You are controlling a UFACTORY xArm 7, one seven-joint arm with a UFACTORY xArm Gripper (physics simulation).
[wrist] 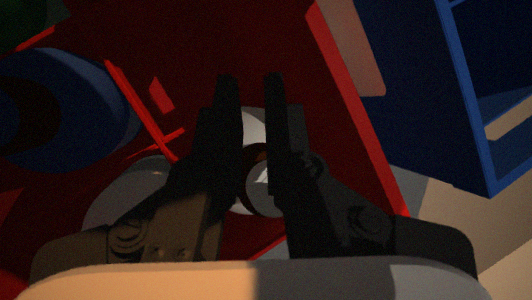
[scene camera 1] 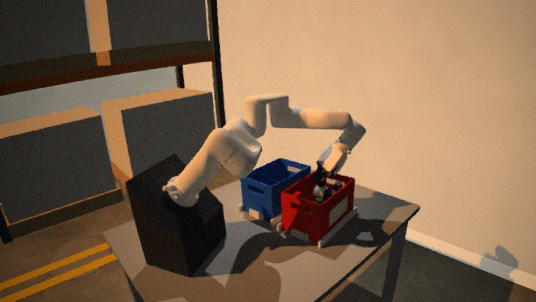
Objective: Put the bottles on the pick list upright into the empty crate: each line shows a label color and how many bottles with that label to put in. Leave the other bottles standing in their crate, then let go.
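Places are measured from the arm's base along level axes (x ahead, y left, z up), in centimetres.
Where they show: gripper, between the fingertips: (wrist: 252, 101) (scene camera 1: 314, 181); arm's base, origin of its link: (scene camera 1: 182, 192).
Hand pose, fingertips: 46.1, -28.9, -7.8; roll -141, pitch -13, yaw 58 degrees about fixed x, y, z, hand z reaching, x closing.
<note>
Each offset is from my fingertips to the top centre of the thing, as dx, dy, dz. "spot": to the spot under its first point. Level surfaces: height alone.
A red crate @[-5.0, -5.1, +1.4] (scene camera 1: 307, 220) (wrist: 361, 115) holds several bottles. A white-topped bottle with a dark neck ring @[spot: +1.6, +0.0, -4.2] (wrist: 254, 125) stands below the fingers in the wrist view, partly hidden by them. A greyish bottle @[spot: +0.3, -8.9, -5.0] (wrist: 117, 195) is beside it, a blue bottle @[spot: -2.7, -8.0, -4.8] (wrist: 92, 145) is at the left, and part of a green one @[spot: -10.6, -7.3, -6.5] (wrist: 20, 22) shows at the upper left. The blue crate @[-1.0, +18.5, +1.4] (scene camera 1: 257, 198) (wrist: 466, 95) stands beside the red one; no bottle shows in its visible part. My gripper (scene camera 1: 321, 179) (wrist: 252, 101) is shut with nothing held, pointing down over the red crate. No readable pick list shows.
Both crates stand on a grey table @[dz -16.2] (scene camera 1: 385, 200). The dark robot base (scene camera 1: 170, 235) is at the table's left. A rack shelf (scene camera 1: 150, 57) and large boxes (scene camera 1: 167, 137) are behind at the left, and a wall (scene camera 1: 425, 100) is behind the crates.
</note>
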